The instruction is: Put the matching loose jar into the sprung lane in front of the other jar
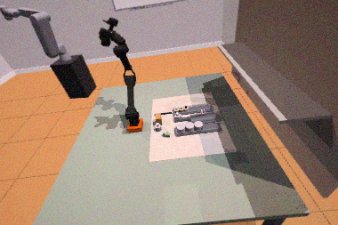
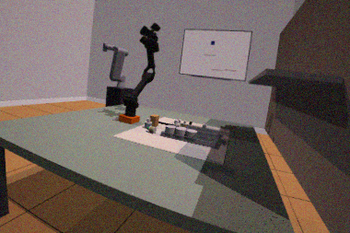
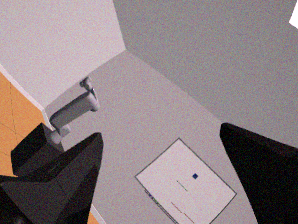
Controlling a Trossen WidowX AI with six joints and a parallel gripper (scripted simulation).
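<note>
My gripper tip is 65 cm above the tan block, 31 cm short of it and 24 cm to the left of it. The rest, counted from my gripper tip: grey lane rack: 67 cm below, 61 cm ahead, 21 cm to the right; white mat: 69 cm below, 52 cm ahead, 22 cm to the right.
</note>
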